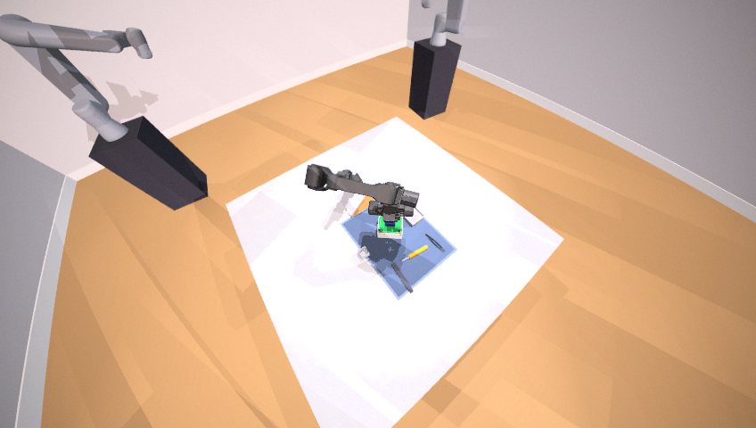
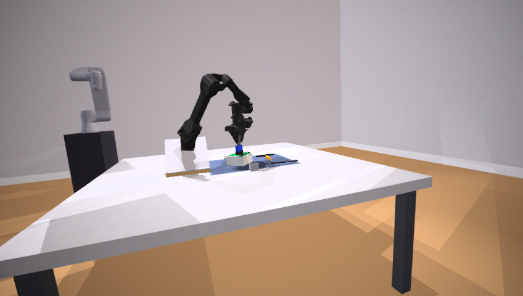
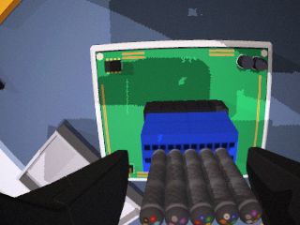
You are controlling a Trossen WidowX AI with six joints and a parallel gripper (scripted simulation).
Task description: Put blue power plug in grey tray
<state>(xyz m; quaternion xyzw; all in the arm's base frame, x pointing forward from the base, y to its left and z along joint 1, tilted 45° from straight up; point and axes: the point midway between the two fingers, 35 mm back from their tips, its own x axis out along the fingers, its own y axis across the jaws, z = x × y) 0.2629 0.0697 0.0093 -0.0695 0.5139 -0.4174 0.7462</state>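
The blue power plug is 2 cm below my gripper tip. The rest, counted from my gripper tip: blue mat: 12 cm below, 5 cm ahead, 1 cm to the left; then dark bar: 23 cm ahead, 11 cm below, 8 cm to the right.
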